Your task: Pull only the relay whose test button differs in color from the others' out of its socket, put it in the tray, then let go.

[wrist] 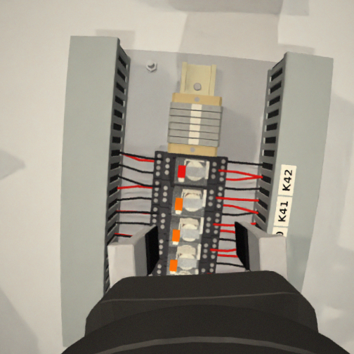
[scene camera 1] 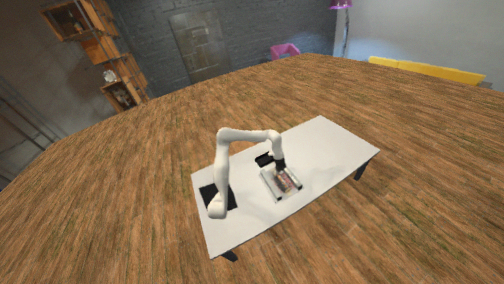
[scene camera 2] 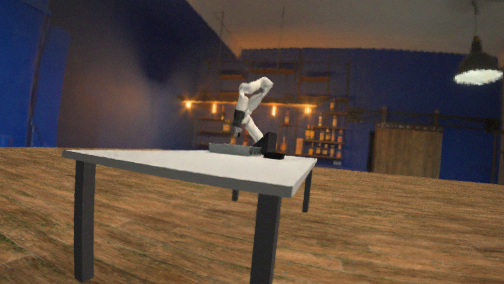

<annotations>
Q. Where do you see a relay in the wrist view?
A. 184, 231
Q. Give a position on a relay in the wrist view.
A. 189, 201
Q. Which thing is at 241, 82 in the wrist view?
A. A grey panel.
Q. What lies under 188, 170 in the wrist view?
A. A relay.
</annotations>
